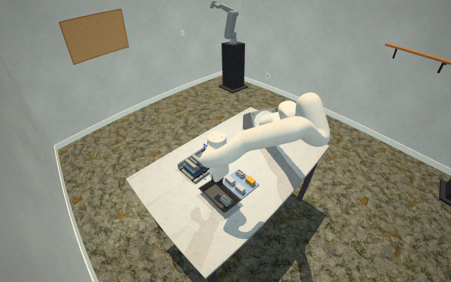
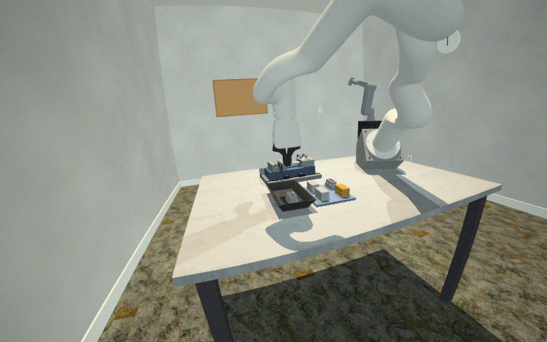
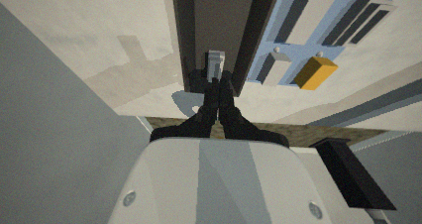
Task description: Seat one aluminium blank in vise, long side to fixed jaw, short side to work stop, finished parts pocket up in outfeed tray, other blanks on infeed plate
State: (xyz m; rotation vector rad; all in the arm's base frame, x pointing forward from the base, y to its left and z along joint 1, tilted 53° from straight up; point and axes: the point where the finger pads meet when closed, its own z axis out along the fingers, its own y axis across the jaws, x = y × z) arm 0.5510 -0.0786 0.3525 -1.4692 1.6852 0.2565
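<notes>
The brass blank is 220 mm behind my hand, 140 mm below it and 40 mm to the left of it. Round my hand: blue vise 300 mm to the right, 130 mm below, 90 mm behind.
</notes>
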